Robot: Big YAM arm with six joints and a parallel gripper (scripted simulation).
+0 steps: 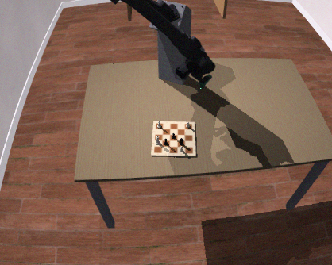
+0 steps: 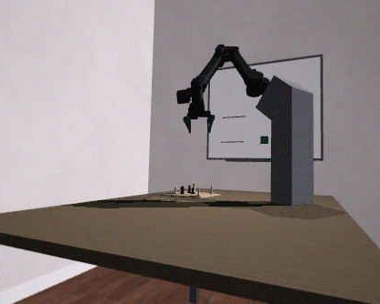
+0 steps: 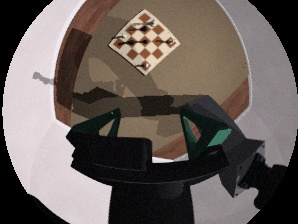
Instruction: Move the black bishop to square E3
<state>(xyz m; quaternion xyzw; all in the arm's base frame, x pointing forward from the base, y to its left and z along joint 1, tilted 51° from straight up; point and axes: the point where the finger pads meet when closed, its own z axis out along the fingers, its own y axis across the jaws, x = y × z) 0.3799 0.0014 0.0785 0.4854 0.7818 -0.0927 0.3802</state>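
Now: hand 290 mm above the black bishop, 170 mm to the left of it and 40 mm short of it. From my hand the other things lie so: chessboard 310 mm below, 120 mm to the right, 30 mm ahead.
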